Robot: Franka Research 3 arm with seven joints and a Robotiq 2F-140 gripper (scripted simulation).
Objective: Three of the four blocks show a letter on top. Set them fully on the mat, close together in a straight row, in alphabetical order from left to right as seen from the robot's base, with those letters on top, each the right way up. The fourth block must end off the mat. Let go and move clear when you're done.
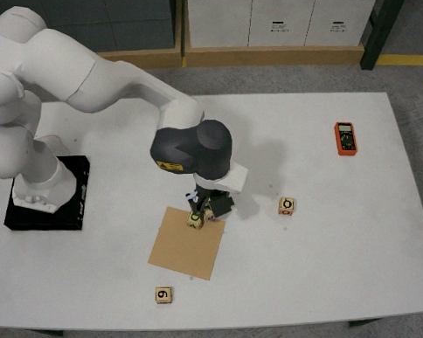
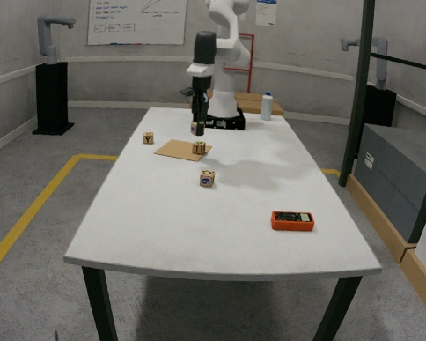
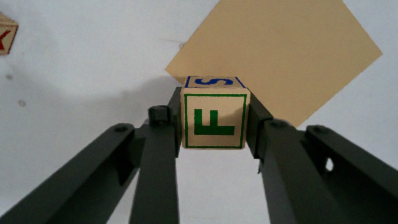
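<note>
My gripper is now 70 mm past the tan mat, 60 mm to the left of it and 130 mm above it. Round my hand: orange multimeter 510 mm ahead, 310 mm to the left, 120 mm below; then block 40 mm behind, 10 mm to the left, 110 mm below; then white bottle 700 mm behind, 390 mm to the left, 50 mm below.
</note>
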